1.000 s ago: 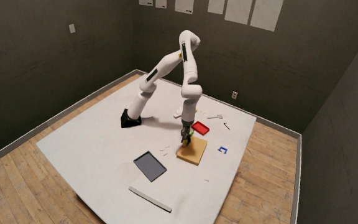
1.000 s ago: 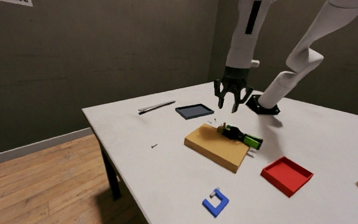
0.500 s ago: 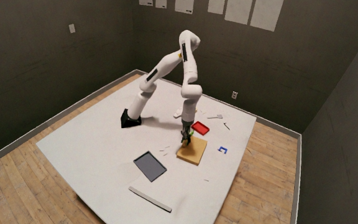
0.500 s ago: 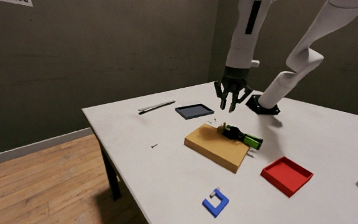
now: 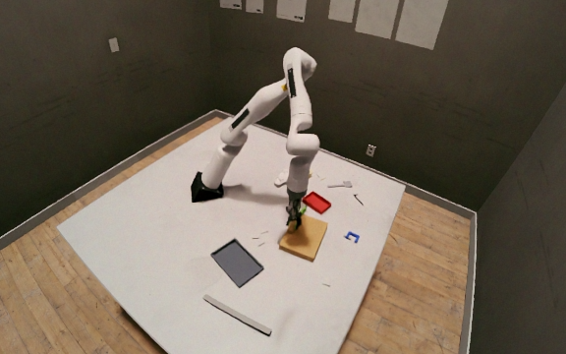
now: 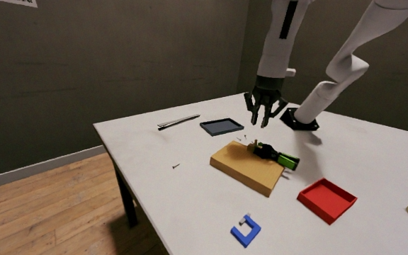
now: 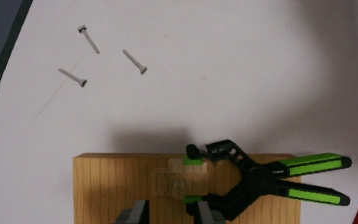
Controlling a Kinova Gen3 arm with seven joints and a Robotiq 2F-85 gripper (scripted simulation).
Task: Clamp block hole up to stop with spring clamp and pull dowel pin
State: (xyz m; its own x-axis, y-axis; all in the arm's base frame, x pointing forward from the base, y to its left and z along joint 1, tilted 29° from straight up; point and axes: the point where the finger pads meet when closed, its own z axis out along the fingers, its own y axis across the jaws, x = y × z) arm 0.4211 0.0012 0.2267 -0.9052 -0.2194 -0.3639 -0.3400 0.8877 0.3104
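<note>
My hand is 9 cm above the dowel pin. Round my hand: grey tray: 26 cm to the right, 14 cm below, 5 cm behind; red tray: 23 cm to the left, 14 cm below, 4 cm behind; small wooden block: 11 cm below.
</note>
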